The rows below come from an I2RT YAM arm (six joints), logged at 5 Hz.
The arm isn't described. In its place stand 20 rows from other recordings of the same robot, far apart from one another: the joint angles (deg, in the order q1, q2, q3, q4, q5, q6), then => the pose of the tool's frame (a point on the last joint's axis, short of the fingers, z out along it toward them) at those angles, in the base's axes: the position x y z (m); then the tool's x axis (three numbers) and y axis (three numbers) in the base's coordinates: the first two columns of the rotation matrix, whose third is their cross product.
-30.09, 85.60, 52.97, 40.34, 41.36, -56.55 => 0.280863 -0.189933 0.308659 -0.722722 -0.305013 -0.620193 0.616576 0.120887 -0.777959
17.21, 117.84, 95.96, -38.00, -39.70, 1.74 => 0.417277 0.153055 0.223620 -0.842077 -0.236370 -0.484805 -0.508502 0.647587 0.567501
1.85, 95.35, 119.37, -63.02, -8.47, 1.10 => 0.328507 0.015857 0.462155 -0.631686 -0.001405 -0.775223 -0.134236 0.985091 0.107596
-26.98, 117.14, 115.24, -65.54, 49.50, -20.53 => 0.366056 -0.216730 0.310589 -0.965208 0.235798 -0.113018 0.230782 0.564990 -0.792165
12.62, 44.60, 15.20, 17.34, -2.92, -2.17 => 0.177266 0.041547 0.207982 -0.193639 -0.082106 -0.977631 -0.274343 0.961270 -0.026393
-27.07, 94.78, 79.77, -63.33, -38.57, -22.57 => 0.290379 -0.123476 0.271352 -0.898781 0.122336 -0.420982 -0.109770 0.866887 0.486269
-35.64, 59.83, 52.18, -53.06, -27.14, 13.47 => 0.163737 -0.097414 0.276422 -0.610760 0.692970 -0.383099 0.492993 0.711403 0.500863
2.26, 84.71, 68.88, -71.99, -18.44, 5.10 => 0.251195 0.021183 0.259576 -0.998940 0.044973 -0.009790 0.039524 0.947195 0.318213
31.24, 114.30, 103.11, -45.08, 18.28, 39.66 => 0.382408 0.218900 0.275770 -0.766672 0.243751 -0.593969 0.189360 0.969824 0.153574
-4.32, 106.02, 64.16, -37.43, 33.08, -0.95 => 0.332247 -0.044584 0.146424 -0.982378 0.060278 -0.176921 0.147994 0.829001 -0.539309
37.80, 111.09, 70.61, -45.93, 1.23, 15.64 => 0.274782 0.212176 0.137030 -0.924317 -0.375863 -0.066074 -0.376454 0.926428 -0.003750
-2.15, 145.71, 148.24, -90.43, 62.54, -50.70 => 0.482016 -0.049707 0.242635 -0.671041 -0.331899 0.662983 -0.741239 0.320104 -0.589999
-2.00, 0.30, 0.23, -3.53, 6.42, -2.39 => 0.110029 -0.007825 0.167717 -0.068795 -0.039063 -0.996866 0.143464 0.988460 -0.048634
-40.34, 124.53, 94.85, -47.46, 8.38, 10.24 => 0.329365 -0.286524 0.155328 -0.613019 0.751354 -0.244283 0.786642 0.609216 -0.100252
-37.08, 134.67, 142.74, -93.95, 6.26, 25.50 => 0.354758 -0.272973 0.285944 -0.457506 0.882167 -0.111669 0.889163 0.452624 -0.067234
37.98, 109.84, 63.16, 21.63, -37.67, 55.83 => 0.312864 0.271861 0.181487 -0.951519 0.087984 -0.294737 -0.242549 0.374650 0.894878
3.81, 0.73, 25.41, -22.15, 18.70, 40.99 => 0.061825 -0.007322 0.278438 0.201591 0.636102 -0.744805 0.164837 0.727538 0.665971
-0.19, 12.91, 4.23, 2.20, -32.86, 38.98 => 0.117224 0.018928 0.183097 -0.425110 0.529813 -0.733880 -0.345935 0.654137 0.672632
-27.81, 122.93, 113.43, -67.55, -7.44, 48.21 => 0.390933 -0.200991 0.247306 -0.248657 0.967014 -0.055252 0.933885 0.254490 0.251184
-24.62, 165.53, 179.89, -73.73, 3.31, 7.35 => 0.502688 -0.232622 0.204099 -0.719195 0.470065 -0.511661 0.539082 0.842103 0.015905
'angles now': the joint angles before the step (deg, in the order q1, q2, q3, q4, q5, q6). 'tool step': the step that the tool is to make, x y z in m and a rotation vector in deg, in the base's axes. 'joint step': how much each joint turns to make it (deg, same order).
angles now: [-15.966 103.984 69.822 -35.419 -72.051 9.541]
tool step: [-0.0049 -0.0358 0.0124 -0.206 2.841 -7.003]
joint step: [-5.733 -0.200 2.949 -3.386 1.484 2.517]
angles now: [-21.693 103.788 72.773 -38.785 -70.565 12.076]
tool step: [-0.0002 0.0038 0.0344 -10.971 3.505 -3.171]
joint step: [1.096 -2.856 5.930 -8.168 12.263 -0.081]
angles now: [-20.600 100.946 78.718 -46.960 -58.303 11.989]
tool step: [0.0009 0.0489 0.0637 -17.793 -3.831 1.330]
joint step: [8.947 -5.923 8.012 -5.230 17.708 0.008]
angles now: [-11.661 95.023 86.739 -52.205 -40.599 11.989]
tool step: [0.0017 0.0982 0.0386 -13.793 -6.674 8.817]
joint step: [17.731 -1.170 6.976 -0.756 16.067 0.004]
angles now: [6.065 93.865 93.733 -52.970 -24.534 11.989]
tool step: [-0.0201 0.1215 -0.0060 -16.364 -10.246 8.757]
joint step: [21.887 1.966 0.031 6.592 22.627 -1.831]
